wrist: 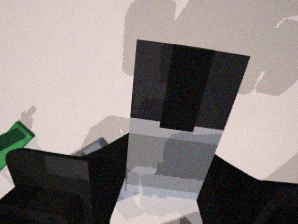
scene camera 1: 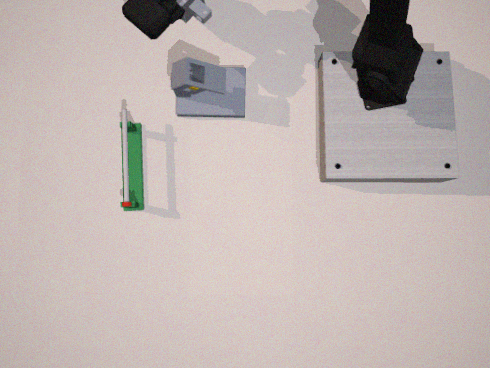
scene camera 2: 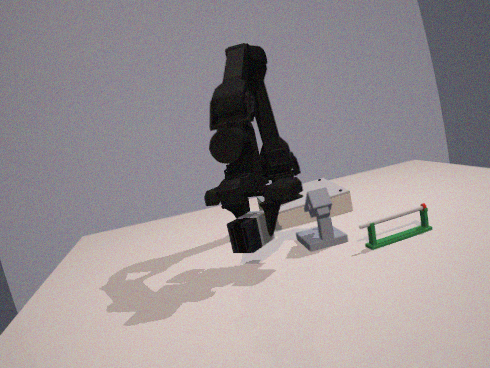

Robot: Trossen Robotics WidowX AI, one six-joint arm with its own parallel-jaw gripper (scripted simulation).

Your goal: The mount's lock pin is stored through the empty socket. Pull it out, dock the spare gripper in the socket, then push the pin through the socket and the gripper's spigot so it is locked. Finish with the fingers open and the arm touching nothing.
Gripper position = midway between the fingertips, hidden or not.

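Note:
Present: a green rack [scene camera 1: 135, 152] and a grey mount [scene camera 1: 202, 89] [scene camera 2: 318, 204]. A spare gripper [scene camera 2: 248, 233] [wrist: 182, 96] is held by my gripper [scene camera 2: 260, 235] [wrist: 160, 138].

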